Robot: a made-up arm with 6 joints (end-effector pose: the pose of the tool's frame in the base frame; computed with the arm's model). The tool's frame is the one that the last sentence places.
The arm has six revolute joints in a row. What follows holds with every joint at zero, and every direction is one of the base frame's. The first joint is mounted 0.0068 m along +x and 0.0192 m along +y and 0.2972 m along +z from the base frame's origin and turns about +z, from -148.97 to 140.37 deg. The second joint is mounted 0.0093 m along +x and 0.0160 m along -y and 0.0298 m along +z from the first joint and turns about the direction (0.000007, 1, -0.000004), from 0.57 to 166.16 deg. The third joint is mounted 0.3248 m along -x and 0.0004 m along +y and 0.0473 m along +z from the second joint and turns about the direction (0.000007, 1, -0.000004), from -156.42 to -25.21 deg. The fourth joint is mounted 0.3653 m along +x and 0.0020 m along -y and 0.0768 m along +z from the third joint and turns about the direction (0.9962, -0.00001, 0.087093), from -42.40 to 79.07 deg. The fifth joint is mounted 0.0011 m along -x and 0.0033 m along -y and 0.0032 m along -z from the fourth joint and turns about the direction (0.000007, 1, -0.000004), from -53.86 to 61.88 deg. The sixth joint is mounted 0.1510 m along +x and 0.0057 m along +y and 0.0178 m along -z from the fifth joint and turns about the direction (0.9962, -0.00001, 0.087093), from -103.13 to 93.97 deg. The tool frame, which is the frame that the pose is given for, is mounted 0.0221 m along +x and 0.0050 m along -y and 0.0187 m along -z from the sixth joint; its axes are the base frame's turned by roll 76.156, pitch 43.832 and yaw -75.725 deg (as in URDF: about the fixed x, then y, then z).
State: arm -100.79 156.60 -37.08 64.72 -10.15 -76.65
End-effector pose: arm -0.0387 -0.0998 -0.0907 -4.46 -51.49 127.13
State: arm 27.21 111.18 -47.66 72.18 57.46 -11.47
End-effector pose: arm 0.2757 0.3202 0.2487 -10.49 105.57 -119.81
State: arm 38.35 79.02 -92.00 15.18 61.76 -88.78
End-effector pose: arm 0.3438 0.2959 0.6732 15.63 -14.74 -10.16
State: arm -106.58 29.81 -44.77 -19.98 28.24 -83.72
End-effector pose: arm -0.1315 -0.1931 0.6545 -73.57 -48.90 -139.45
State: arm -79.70 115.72 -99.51 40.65 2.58 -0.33
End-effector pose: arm 0.1556 -0.6833 0.4908 -90.03 42.40 103.23
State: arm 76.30 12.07 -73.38 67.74 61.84 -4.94
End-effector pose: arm -0.1596 -0.0556 0.8008 43.56 89.03 12.85
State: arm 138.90 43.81 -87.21 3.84 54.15 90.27
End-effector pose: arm -0.1433 0.1287 0.8384 -20.61 111.76 -45.89
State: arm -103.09 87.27 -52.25 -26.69 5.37 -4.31
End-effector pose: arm -0.1565 -0.4507 0.3734 -13.17 41.90 153.33
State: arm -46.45 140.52 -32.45 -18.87 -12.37 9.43
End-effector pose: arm 0.1239 -0.1367 -0.0408 10.40 46.24 -164.35
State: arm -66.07 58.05 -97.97 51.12 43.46 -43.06
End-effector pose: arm 0.1899 -0.1718 0.9108 84.47 -56.87 -106.34
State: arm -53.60 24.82 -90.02 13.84 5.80 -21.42
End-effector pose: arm -0.0391 0.0633 0.9995 91.65 -113.88 -58.40
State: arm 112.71 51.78 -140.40 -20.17 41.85 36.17
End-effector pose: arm 0.0940 -0.0318 1.0787 94.06 98.52 -2.53
